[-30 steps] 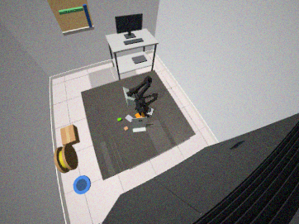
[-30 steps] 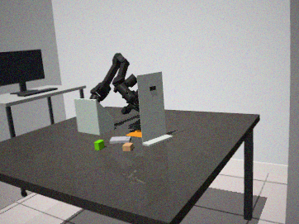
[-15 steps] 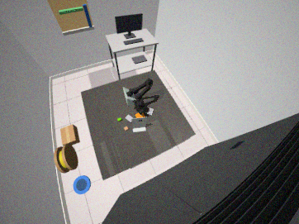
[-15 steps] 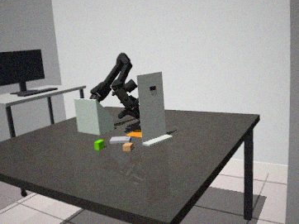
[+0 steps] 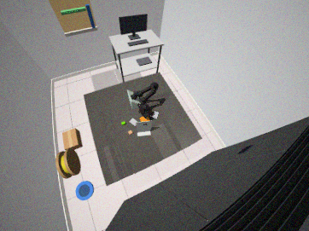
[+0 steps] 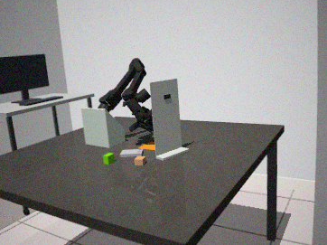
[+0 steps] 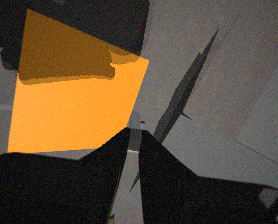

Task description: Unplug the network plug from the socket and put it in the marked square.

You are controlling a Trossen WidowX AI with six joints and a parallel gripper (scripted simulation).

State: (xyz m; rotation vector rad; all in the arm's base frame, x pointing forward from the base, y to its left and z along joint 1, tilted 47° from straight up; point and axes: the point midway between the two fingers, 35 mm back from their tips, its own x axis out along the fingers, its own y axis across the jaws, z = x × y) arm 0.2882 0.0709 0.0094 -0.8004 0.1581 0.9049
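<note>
Now: the orange marked square 1 cm behind my gripper tip and 7 cm below it. Also, from my gripper tip: upright panel (15 cm ahead, 8 cm to the right, 9 cm above); then grey network plug (right at my gripper tip).
</note>
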